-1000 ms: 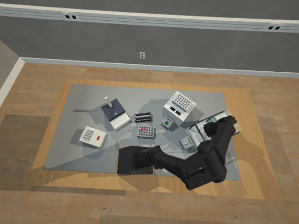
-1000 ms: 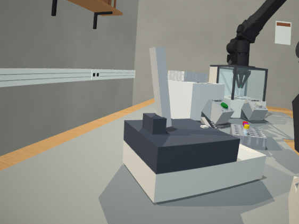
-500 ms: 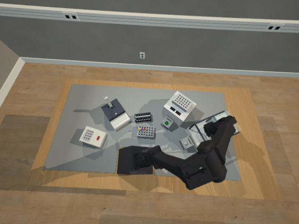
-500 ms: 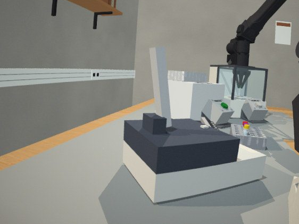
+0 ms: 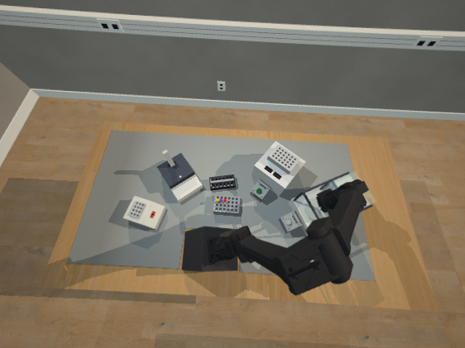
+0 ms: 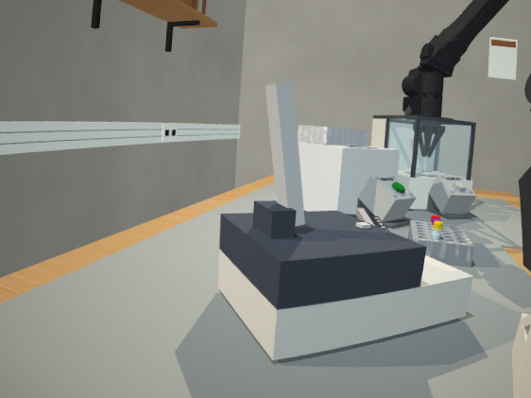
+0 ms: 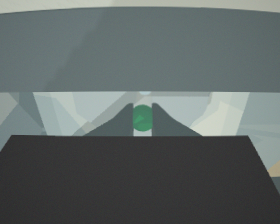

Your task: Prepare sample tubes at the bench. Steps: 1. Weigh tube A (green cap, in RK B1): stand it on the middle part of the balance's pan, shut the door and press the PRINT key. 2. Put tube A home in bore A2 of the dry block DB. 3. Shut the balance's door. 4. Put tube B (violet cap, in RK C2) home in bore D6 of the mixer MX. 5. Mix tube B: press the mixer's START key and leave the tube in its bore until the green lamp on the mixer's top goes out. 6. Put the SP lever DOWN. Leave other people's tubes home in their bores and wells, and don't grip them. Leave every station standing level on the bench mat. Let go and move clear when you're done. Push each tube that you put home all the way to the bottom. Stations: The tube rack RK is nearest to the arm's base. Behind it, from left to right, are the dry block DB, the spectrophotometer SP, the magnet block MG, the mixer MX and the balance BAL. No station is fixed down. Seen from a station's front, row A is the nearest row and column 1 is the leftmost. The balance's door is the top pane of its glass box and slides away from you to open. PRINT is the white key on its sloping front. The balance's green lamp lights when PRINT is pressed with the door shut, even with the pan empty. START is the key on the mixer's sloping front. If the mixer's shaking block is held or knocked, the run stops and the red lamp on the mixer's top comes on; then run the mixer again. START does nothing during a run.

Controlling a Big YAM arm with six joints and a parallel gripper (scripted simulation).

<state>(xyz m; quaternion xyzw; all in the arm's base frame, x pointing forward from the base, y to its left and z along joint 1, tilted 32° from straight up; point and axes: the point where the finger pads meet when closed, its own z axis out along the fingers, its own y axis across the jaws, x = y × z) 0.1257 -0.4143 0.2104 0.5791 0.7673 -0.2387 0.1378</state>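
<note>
Now: the eight-sided pan 1 cm to the left of my hand and 5 cm below it. Round my hand: print key (4 cm behind, 15 cm to the left, 6 cm below); then balance door (3 cm ahead, 8 cm to the right, 8 cm above); then mixer block (24 cm ahead, 13 cm to the left, 3 cm above).
</note>
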